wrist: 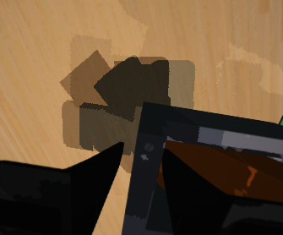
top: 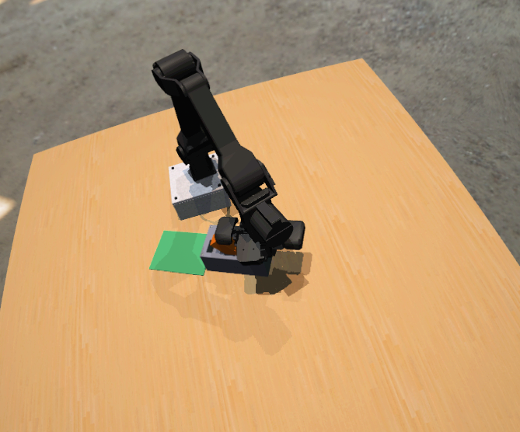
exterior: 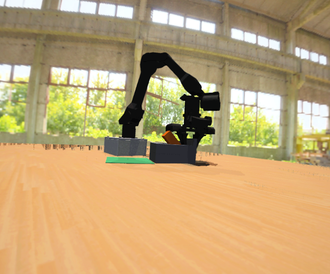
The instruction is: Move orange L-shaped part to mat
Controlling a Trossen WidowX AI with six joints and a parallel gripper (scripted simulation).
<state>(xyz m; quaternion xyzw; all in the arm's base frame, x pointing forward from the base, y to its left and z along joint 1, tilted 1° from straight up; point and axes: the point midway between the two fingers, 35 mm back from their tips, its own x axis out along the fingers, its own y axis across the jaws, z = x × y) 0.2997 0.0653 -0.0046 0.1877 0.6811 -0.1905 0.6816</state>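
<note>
Right now my gripper tip is 4 cm to the left of the orange L-shaped part, 3 cm past it and 1 cm below it. Also, from my gripper tip: green mat (19 cm to the right, 12 cm behind, 5 cm below).
</note>
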